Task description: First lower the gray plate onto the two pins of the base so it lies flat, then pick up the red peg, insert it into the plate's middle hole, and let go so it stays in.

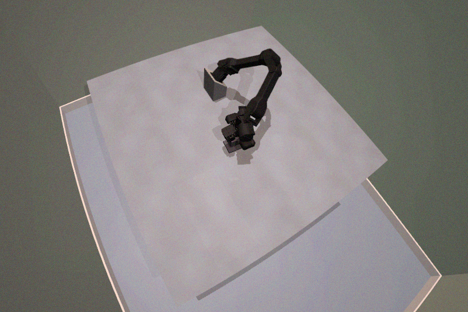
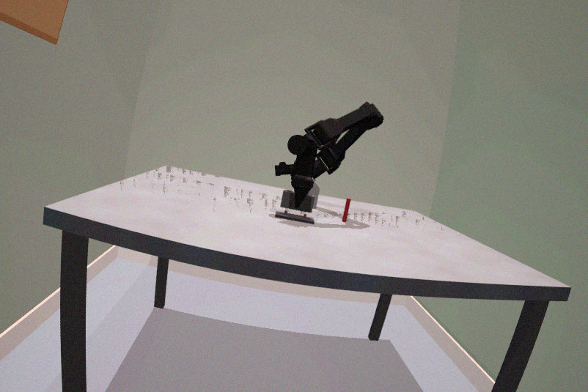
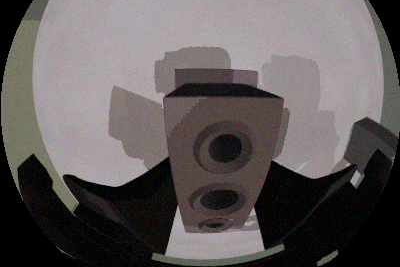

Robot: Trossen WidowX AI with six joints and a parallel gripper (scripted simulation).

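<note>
The dark base is 3 cm below my gripper tip. The rest, counted from my gripper tip: red peg (10 cm behind, 18 cm to the left); gray plate (3 cm above).
</note>
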